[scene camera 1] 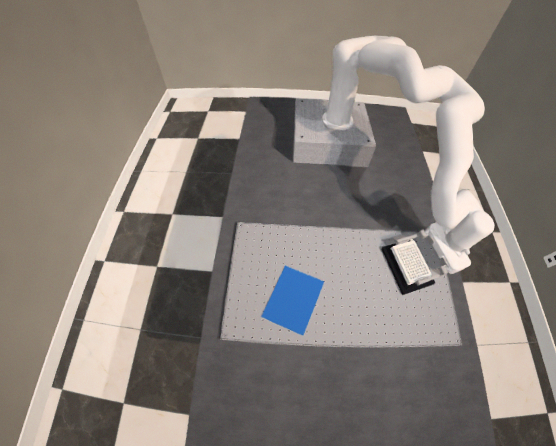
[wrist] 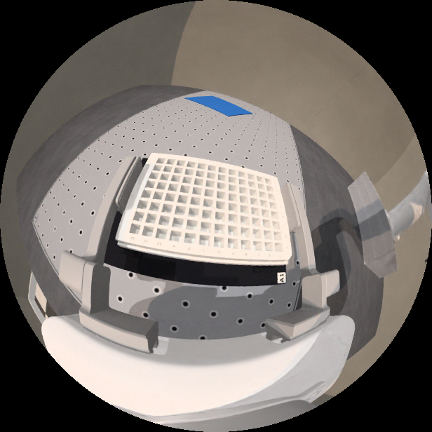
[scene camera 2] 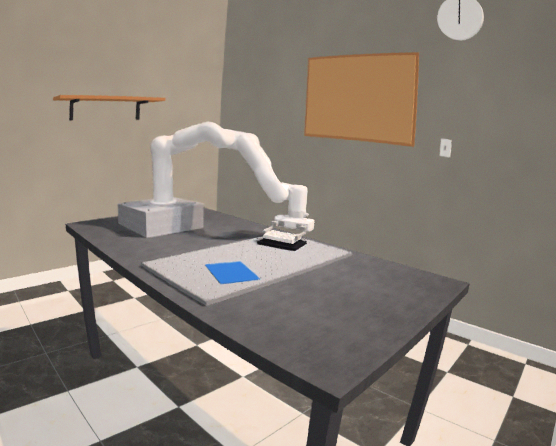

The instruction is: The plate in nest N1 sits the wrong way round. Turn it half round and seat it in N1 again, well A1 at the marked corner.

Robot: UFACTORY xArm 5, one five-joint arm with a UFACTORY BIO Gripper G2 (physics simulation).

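The white well plate (scene camera 1: 411, 263) (scene camera 2: 280, 236) (wrist: 205, 207) is held level between the fingers of my gripper (scene camera 1: 417, 259) (scene camera 2: 284, 233) (wrist: 211, 196), which is shut on its two short ends. The plate is low over the black nest (scene camera 1: 406, 288) (scene camera 2: 282, 245) (wrist: 200, 272), roughly lined up with it. A strip of the nest shows along the plate's near long side in the wrist view; whether the plate touches the nest I cannot tell. The white A1 label (wrist: 281, 277) marks the nest's near right corner in that view. The tiny marks on the plate's rim are too small to read surely.
The nest stands on a grey perforated board (scene camera 1: 350, 320) (scene camera 2: 180, 270) (wrist: 100, 175). A flat blue rectangle (scene camera 1: 294, 300) (scene camera 2: 232, 272) (wrist: 220, 105) lies on the board, apart from the nest. The arm's grey base block (scene camera 1: 332, 152) (scene camera 2: 160, 220) stands behind the board on the dark table (scene camera 1: 330, 395) (scene camera 2: 350, 310).
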